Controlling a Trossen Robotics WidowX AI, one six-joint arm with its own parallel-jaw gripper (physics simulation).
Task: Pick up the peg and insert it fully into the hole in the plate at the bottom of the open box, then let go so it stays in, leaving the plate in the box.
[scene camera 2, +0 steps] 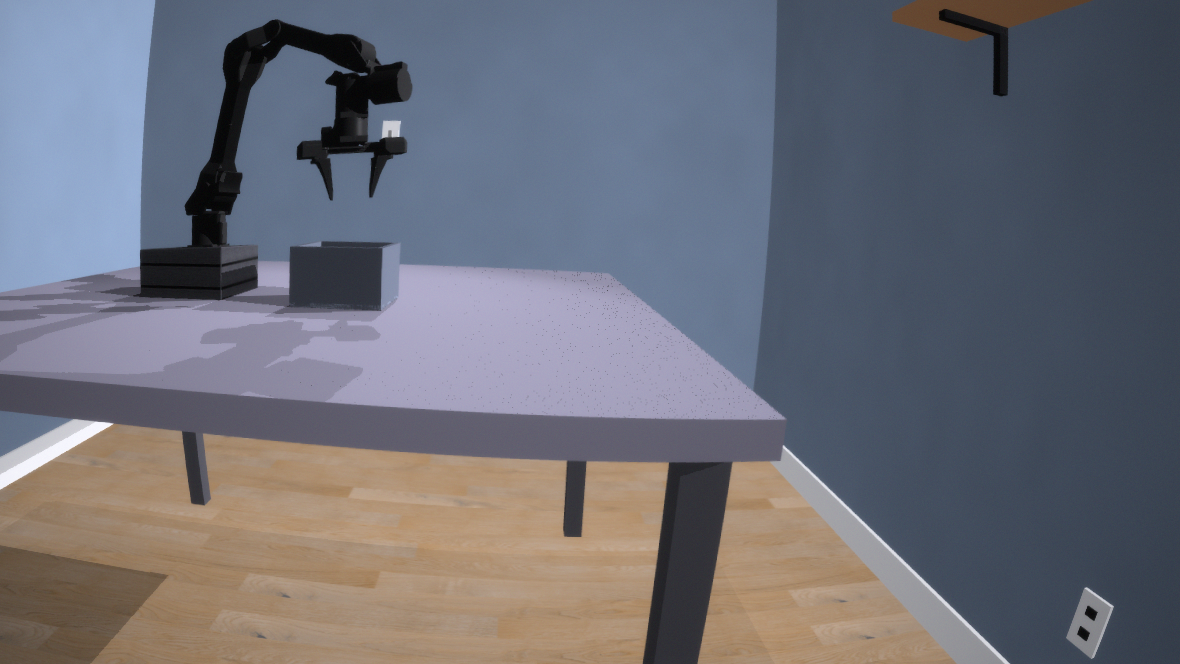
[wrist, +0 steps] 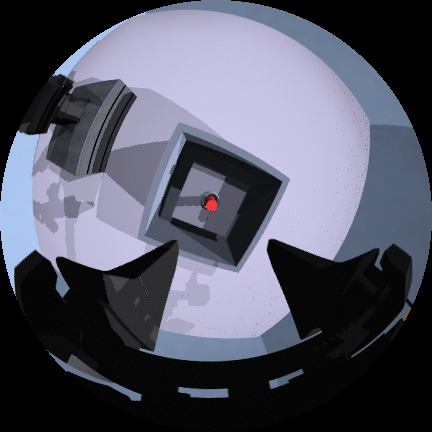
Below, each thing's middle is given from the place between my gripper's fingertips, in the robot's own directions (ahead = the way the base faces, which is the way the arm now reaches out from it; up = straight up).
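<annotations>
The plate [wrist: 202,180] is 14 cm below my hand and 1 cm to the left of it. As for the grey box [wrist: 187,143], my hand is 13 cm above it and 1 cm to the right of it.
</annotations>
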